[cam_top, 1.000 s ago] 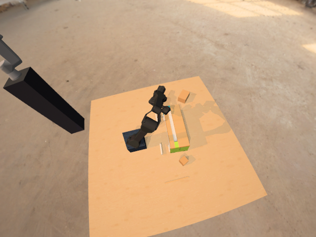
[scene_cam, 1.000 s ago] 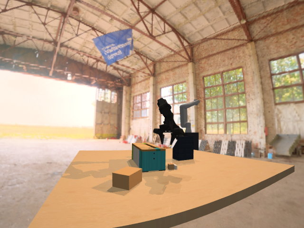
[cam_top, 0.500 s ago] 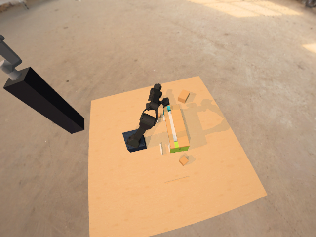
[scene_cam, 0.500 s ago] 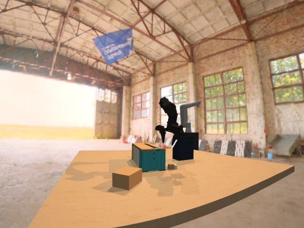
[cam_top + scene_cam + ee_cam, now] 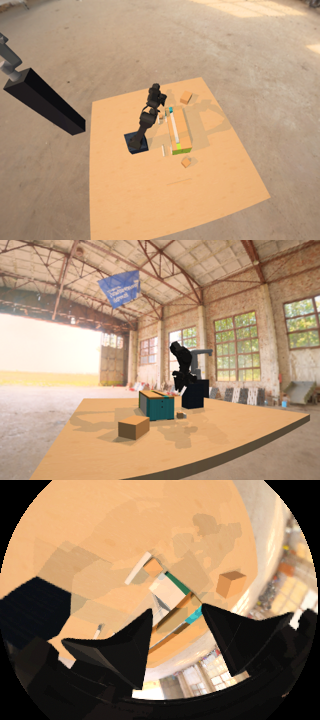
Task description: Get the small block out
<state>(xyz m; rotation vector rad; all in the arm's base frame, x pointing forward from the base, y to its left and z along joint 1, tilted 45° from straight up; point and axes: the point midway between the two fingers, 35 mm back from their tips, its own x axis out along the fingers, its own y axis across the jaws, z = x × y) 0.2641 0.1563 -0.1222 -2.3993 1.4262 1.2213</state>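
Now: the small brown block 14 cm below my gripper tip, 1 cm to the left of it and 1 cm behind it. Round my gripper tip: larger tan block: 30 cm ahead, 14 cm to the left, 12 cm below; box: 17 cm to the right, 9 cm below, 3 cm ahead.
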